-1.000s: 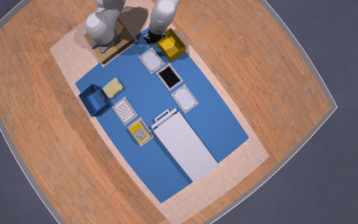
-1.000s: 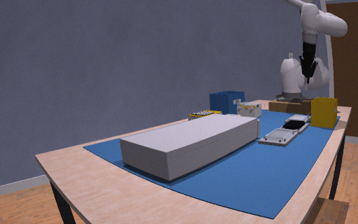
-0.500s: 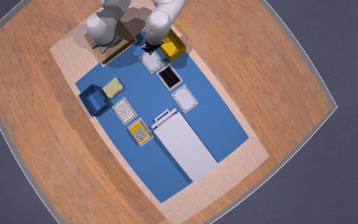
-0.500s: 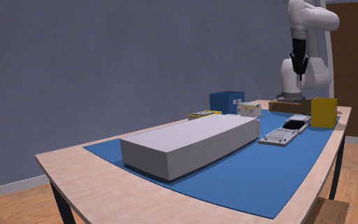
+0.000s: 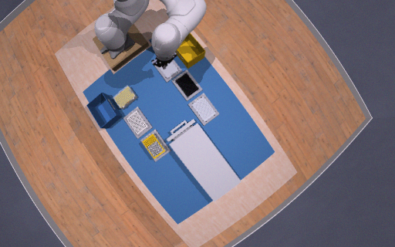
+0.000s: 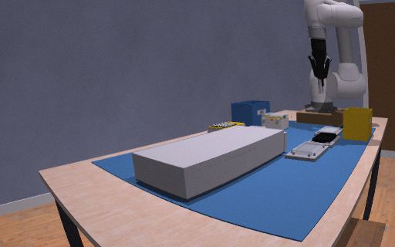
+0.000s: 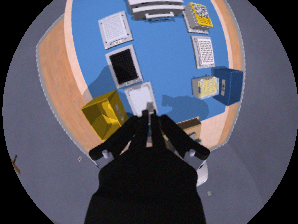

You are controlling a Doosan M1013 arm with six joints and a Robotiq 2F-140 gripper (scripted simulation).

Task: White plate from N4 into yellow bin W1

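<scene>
The white plate lies 13 cm ahead of my hand, 32 cm to the right of it and 20 cm below it. Round my hand: black plate: 12 cm ahead, 6 cm to the left, 20 cm below; then grey nest: 13 cm ahead, 32 cm to the right, 21 cm below; then yellow bin: 5 cm behind, 19 cm to the left, 18 cm below.
</scene>
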